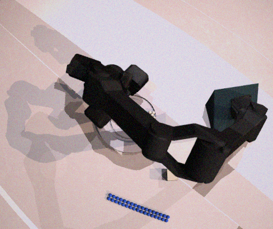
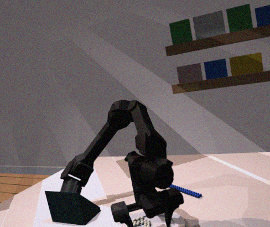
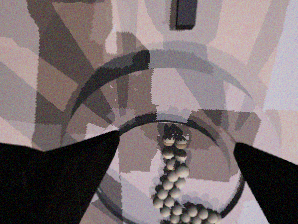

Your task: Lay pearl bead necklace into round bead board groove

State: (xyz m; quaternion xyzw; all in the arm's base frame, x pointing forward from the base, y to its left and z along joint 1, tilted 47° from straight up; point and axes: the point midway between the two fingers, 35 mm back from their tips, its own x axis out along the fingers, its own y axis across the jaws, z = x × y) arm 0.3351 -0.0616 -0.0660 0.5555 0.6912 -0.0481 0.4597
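Now: gripper tip 40 mm to the right of the round bead board, 20 mm past it and 10 mm above it. The rest, counted from my gripper tip: small beige cube: 230 mm to the left, 100 mm behind; grey block: 130 mm to the right, 90 mm ahead, 10 mm below.
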